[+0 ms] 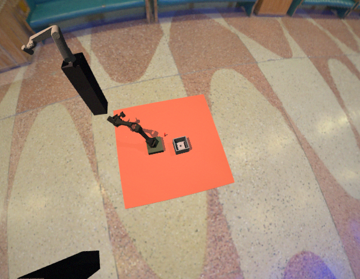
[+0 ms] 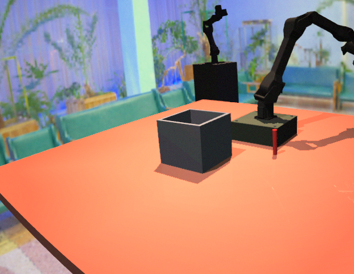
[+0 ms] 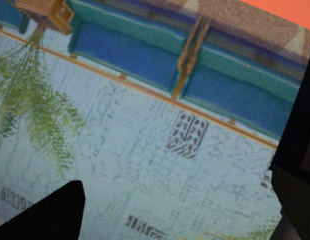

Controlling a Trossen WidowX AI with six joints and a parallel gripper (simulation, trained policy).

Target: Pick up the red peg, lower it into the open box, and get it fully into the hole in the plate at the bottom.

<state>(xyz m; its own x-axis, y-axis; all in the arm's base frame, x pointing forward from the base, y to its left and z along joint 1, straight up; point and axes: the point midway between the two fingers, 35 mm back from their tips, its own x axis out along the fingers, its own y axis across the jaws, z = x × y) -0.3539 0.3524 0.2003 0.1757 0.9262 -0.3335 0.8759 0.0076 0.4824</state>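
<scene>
Right now the red peg is 500 mm ahead of my gripper tip, 250 mm to the right of it and 220 mm below it. Round my gripper tip: pale plate: 680 mm ahead, 430 mm to the right, 210 mm below.
</scene>
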